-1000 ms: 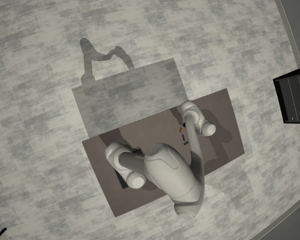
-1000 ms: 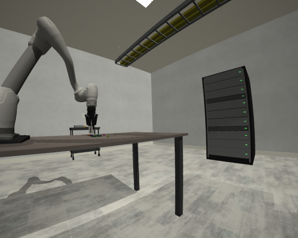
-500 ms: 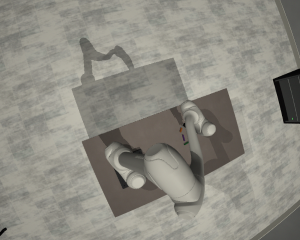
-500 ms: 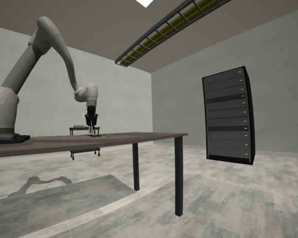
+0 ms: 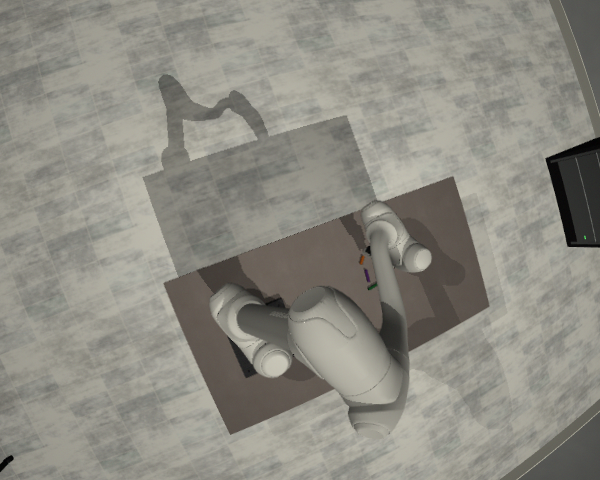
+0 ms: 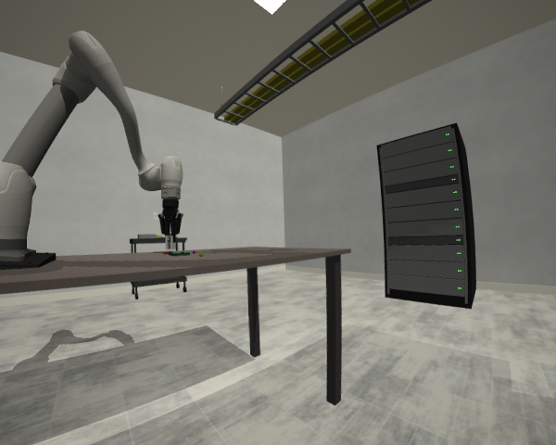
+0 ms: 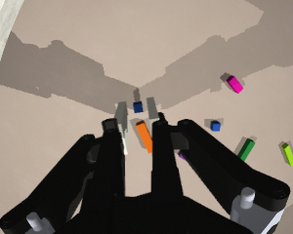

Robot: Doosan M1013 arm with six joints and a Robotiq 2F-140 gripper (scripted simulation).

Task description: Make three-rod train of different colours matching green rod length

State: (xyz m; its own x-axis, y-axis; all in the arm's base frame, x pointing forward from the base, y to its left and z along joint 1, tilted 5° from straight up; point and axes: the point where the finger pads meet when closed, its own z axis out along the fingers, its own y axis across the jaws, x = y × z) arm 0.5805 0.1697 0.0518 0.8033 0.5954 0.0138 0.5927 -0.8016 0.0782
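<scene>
My hand is 50 mm above the orange rod, 30 mm to the left of it and 30 mm past it. The rest, counted from my hand: magenta rod: 90 mm to the right, 80 mm ahead, 50 mm below; then purple rod: 110 mm to the right, 50 mm below, 30 mm behind; then green rod: 170 mm to the right, 50 mm below, 10 mm behind.
</scene>
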